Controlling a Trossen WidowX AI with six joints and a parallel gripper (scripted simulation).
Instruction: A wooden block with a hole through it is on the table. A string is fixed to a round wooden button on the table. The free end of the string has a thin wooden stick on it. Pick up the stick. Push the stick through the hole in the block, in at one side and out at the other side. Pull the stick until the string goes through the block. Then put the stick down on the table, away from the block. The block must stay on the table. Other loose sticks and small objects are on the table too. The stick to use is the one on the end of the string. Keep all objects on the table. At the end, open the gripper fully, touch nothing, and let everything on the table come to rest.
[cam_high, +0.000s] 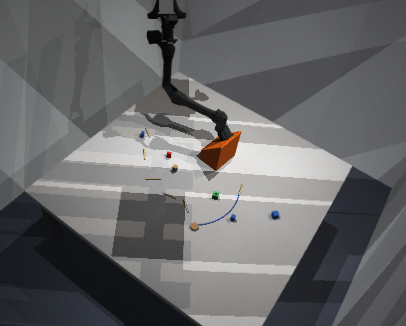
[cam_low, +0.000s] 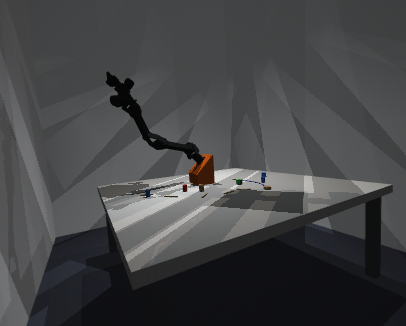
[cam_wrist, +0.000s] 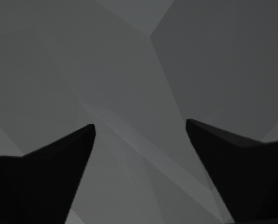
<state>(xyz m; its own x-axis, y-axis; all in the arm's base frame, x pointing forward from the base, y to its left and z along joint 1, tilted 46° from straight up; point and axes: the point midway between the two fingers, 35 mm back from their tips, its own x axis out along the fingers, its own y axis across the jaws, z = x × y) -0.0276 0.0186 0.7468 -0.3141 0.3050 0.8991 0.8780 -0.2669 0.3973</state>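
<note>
My gripper tip is now 700 mm above the green block, 690 mm to the right of it and 290 mm short of it. Round my gripper tip: small wooden cylinder 700 mm below, 420 mm to the left, 310 mm ahead; then red piece 700 mm below, 330 mm to the left, 270 mm ahead; then thin wooden stick 760 mm to the left, 710 mm below, 170 mm ahead.
</note>
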